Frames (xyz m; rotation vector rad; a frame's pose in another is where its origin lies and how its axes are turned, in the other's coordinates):
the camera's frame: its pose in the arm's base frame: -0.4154 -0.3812 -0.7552 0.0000 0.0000 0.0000
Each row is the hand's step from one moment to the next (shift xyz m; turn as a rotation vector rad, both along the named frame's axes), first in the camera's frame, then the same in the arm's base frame.
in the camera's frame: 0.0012 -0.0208 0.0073 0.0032 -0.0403 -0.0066
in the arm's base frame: 0.0012 -0.0208 0.0073 0.0032 -0.0403 -0.0066
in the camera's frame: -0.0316 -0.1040 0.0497 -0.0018 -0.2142 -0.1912
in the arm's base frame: -0.0316 -0.1040 0.0497 -0.0018 -0.2142 -0.1912
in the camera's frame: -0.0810 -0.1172 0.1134 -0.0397 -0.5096 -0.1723
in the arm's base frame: -0.0810 -0.1172 0.1134 -0.0397 -0.5096 -0.1723
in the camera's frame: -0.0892 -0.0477 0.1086 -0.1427 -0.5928 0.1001
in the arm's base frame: -0.0892 -0.0477 0.1086 -0.1427 -0.5928 0.1001
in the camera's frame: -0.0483 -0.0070 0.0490 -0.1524 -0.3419 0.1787
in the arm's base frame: -0.0483 -0.0070 0.0490 -0.1524 -0.3419 0.1787
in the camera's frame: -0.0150 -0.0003 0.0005 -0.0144 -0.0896 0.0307
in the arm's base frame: -0.0150 -0.0003 0.0005 -0.0144 -0.0896 0.0307
